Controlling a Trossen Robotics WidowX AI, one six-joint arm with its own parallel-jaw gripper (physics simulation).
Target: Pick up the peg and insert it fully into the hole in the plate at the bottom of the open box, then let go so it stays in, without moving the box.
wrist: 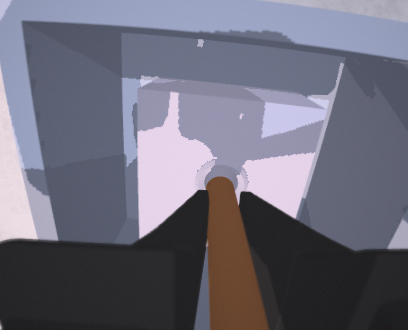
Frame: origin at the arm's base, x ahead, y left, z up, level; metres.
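Seen in the pictures: gripper, fingertip midpoint: (223,200).
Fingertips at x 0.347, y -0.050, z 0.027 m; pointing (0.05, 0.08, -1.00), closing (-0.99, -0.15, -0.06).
Note:
Offsets run from my fingertips to a thing's middle. Level surfaces: height alone.
The brown peg {dx -0.002, dy +0.003, dz +0.022 m} (227,250) runs up from the bottom middle of the wrist view, between the black fingers. My gripper (223,200) is shut on the peg, over the inside of the open box. The peg's far end overlaps the ringed hole (220,172) in the pale plate {dx -0.001, dy +0.007, dz -0.053 m} (165,180) at the bottom of the box. The peg hides the near part of the hole, and I cannot tell whether its tip is inside or just above it. The fingers hide the near part of the plate.
The blue-grey box {dx -0.001, dy +0.007, dz -0.038 m} (150,17) surrounds the plate, with tall walls to the left, right and far side. Its near wall is hidden behind the gripper. Pale floor {dz -0.087 m} (12,200) shows outside the left wall. Shadows fall across the plate and walls.

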